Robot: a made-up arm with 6 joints. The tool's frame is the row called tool. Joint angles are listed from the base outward.
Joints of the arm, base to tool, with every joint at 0 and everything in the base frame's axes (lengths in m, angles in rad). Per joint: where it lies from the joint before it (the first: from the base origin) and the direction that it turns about. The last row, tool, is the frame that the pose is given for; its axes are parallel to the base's.
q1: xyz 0 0 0.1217 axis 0 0 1
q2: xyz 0 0 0 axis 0 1 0
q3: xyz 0 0 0.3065 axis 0 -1 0
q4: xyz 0 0 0 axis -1 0 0
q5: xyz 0.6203 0 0 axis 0 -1 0
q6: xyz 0 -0.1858 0 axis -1 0 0
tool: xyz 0 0 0
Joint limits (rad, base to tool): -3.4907..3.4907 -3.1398..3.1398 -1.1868..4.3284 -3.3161..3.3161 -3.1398..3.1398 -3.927..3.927
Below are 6 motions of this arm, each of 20 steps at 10 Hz.
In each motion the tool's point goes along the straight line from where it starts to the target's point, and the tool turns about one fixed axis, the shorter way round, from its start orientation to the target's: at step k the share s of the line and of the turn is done. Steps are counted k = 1, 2, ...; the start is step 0. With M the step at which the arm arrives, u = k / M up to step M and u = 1 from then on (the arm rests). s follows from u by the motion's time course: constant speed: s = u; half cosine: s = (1 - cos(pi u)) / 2; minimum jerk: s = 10 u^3 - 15 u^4 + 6 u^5.
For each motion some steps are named. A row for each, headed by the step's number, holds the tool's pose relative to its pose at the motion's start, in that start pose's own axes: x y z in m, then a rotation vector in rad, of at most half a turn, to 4 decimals.
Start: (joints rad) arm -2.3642 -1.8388 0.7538 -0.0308 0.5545 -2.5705
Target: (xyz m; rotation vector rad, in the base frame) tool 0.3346 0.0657 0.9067 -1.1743 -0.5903 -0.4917
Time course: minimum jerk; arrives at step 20
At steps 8, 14, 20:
8: -0.1733 -0.1870 0.0851 -0.2863 0.0652 -0.3449
14: -0.4569 -0.4930 0.2245 -0.7547 0.1720 -0.9094
20: -0.5460 -0.5891 0.2682 -0.9018 0.2055 -1.0867

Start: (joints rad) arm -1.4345 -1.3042 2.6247 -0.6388 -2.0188 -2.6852
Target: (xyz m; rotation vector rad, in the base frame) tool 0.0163 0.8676 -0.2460 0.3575 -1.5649 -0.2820
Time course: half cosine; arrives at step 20
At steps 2, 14, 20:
2: 0.0022 -0.0038 -0.0059 -0.0160 -0.0198 -0.0095
14: 0.0717 -0.1229 -0.1908 -0.5197 -0.6424 -0.3089
20: 0.0903 -0.1548 -0.2403 -0.6546 -0.8092 -0.3891

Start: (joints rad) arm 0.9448 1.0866 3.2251 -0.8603 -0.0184 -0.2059
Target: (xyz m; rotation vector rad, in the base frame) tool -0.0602 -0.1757 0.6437 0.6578 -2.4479 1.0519
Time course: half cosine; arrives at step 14
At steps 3, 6, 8, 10, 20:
3: -0.0068 0.0336 0.0101 -0.0855 0.0069 0.0692
6: -0.0241 0.1198 0.0360 -0.3047 0.0247 0.2467
8: -0.0379 0.1884 0.0567 -0.4790 0.0388 0.3879
10: -0.0503 0.2502 0.0753 -0.6362 0.0515 0.5152
20: -0.0619 0.3083 0.0927 -0.7837 0.0635 0.6347

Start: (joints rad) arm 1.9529 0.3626 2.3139 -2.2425 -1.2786 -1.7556
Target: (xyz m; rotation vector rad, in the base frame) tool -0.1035 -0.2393 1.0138 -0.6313 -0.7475 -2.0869
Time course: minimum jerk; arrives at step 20
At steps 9, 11, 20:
9: 0.0737 -0.0087 -0.0426 -0.4668 -0.2819 0.1447
11: 0.1074 -0.0127 -0.0621 -0.6805 -0.4109 0.2110
20: 0.1810 -0.0214 -0.1047 -1.1474 -0.6928 0.3557

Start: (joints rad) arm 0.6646 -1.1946 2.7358 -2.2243 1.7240 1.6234
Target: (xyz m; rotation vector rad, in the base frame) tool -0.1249 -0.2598 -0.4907 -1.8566 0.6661 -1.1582
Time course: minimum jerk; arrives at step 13
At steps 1, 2, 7, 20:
1: -0.0008 -0.0008 0.0027 0.0025 -0.0009 -0.0001
2: -0.0057 -0.0055 0.0192 0.0178 -0.0063 -0.0009
7: -0.1139 -0.1101 0.3858 0.3566 -0.1254 -0.0177
20: -0.1992 -0.1926 0.6747 0.6236 -0.2193 -0.0310

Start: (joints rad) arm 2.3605 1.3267 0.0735 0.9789 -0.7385 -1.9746
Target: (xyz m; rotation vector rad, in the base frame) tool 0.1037 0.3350 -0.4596 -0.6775 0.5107 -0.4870
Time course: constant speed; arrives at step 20
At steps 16, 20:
16: 0.2154 -0.3520 -0.1008 0.4997 0.1962 -0.9010
20: 0.2693 -0.4400 -0.1260 0.6246 0.2453 -1.1262

